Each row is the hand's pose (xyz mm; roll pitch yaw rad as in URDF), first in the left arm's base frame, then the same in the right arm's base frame.
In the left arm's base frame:
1: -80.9 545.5 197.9 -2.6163 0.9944 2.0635
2: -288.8 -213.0 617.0 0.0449 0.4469 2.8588
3: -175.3 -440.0 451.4 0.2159 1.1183 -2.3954
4: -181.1 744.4 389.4 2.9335 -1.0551 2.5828
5: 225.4 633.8 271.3 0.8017 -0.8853 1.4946
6: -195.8 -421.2 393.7 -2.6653 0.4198 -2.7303
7: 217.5 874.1 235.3 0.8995 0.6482 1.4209
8: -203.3 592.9 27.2 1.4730 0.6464 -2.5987
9: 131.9 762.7 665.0 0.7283 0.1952 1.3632
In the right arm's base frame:
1: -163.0 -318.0 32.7 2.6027 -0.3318 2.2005
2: 55.2 -693.7 -745.4 -1.6335 0.1682 2.8162
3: 236.7 -498.9 -890.3 -2.5510 0.4015 1.8644
4: -316.5 -534.7 158.2 1.2835 -0.0183 -1.9520
5: 76.1 -365.2 250.9 -1.8431 -0.5991 -1.7446
6: 202.4 -445.5 -881.8 1.5527 0.7771 2.6377
7: -45.1 -350.0 461.1 0.3679 -0.8752 2.1198
8: -314.9 -165.8 22.1 -0.8953 0.7311 2.2953
9: -12.8 -775.9 312.8 -0.2962 -1.2495 2.6981

